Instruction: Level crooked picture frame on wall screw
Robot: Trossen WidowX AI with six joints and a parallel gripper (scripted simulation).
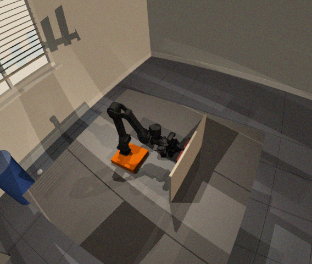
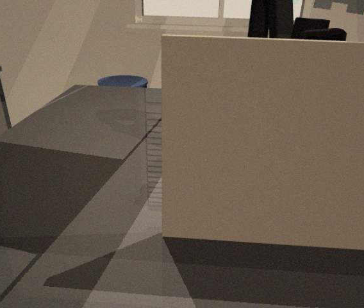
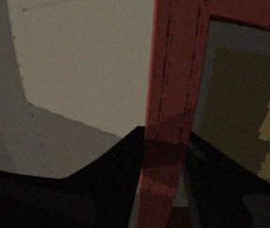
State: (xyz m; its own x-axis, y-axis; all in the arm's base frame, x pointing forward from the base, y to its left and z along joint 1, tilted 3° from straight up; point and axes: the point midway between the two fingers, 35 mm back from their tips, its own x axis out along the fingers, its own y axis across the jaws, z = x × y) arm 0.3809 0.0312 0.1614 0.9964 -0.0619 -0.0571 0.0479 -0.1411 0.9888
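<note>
Right now my gripper tip is 1 cm to the right of the picture frame and 5 cm above it. From my gripper tip the other things lie so: beige wall panel: 2 cm ahead, 6 cm below.
</note>
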